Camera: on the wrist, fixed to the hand. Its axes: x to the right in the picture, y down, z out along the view.
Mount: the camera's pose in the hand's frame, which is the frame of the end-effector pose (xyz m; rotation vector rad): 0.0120 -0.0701 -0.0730 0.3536 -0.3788 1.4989
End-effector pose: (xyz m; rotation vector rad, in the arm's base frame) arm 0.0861 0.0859 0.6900 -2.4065 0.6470 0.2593
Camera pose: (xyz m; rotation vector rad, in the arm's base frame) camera 0.1340 0.0840 0.7799 -1.0637 1.9491 1.0304
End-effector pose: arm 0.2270 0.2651 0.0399 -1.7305 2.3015 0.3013
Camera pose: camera 0.2860 0.2124 0.1041 0.4150 2.5890 0.3571
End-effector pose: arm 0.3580 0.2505 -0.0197 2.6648 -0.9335 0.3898
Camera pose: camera 0.4004 0.3222 0.0390 -1.3396 2.3968 -0.2435
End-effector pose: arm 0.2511 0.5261 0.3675 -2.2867 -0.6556 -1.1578
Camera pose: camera 0.1713 0.5371 0.4299 -1.8531 0.6780 0.1143
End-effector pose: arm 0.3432 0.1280 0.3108 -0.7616 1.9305 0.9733
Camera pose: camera 0.3633 0.0284 0.3026 1.2128 2.0429 1.3325
